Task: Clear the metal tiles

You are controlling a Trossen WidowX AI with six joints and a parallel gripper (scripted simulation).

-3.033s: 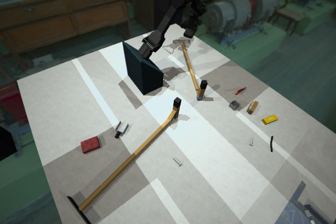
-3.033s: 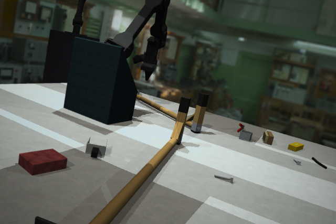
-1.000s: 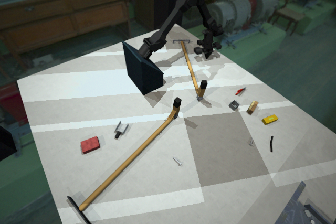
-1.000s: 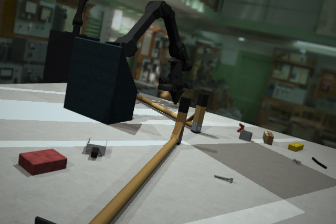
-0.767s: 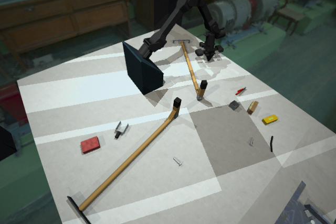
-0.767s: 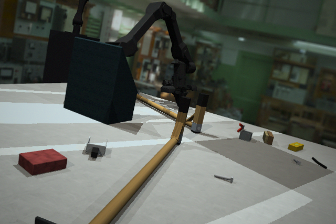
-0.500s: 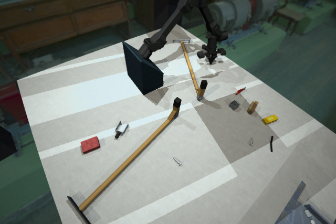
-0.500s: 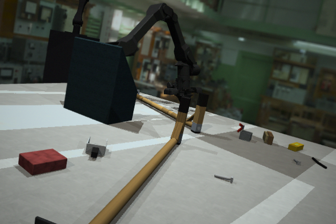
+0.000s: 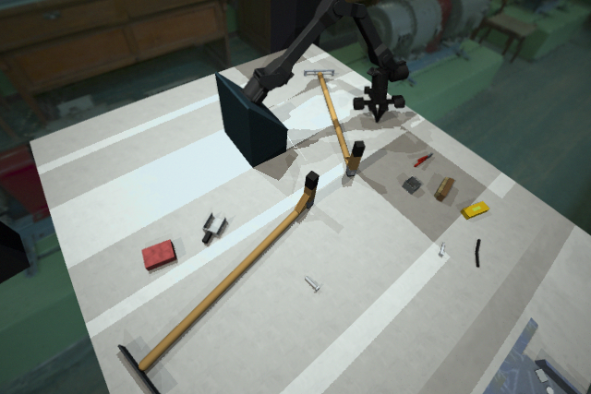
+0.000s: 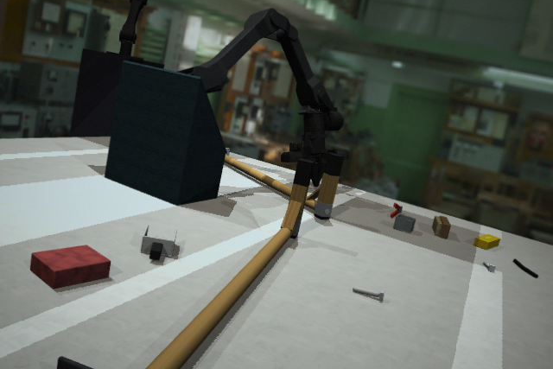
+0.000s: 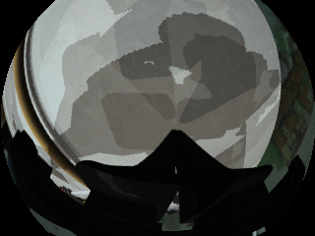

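Now: gripper tip 270 mm short of the grey box and 160 mm to the left of it. Round my gripper tip: wooden block 350 mm ahead, 90 mm to the right, 10 mm above; then red clip 230 mm ahead, 20 mm to the right; then yellow piece 460 mm ahead, 80 mm to the right, 10 mm above.
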